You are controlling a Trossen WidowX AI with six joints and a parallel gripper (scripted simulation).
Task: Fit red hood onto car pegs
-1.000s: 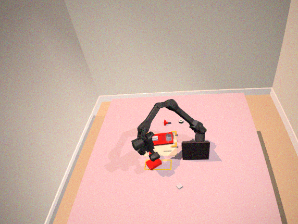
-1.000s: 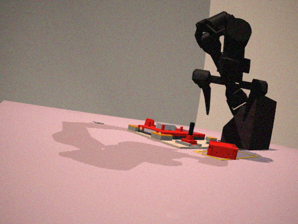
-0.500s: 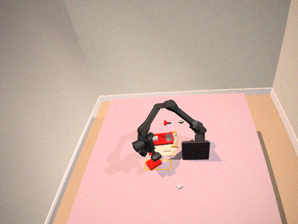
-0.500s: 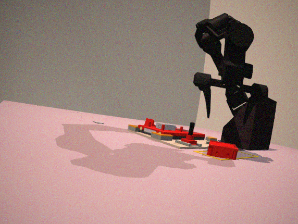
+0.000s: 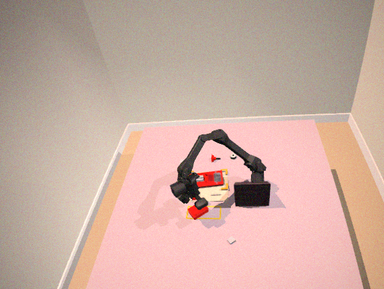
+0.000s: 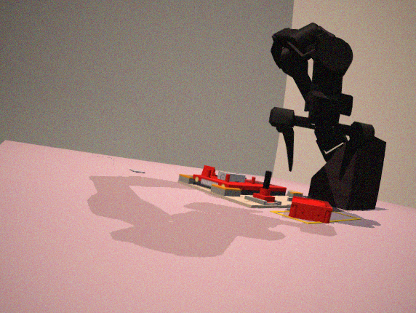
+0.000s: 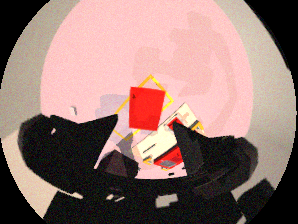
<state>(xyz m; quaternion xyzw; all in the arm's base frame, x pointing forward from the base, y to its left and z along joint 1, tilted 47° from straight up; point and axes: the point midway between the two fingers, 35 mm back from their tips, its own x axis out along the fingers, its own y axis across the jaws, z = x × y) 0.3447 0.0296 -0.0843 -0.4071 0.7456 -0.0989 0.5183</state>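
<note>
The red hood lies 5 cm below my gripper tip. Also, from my gripper tip: grey engine block: 2 cm behind, 21 cm to the right, 5 cm below; then jig: 5 cm behind, 19 cm to the right, 6 cm below.
</note>
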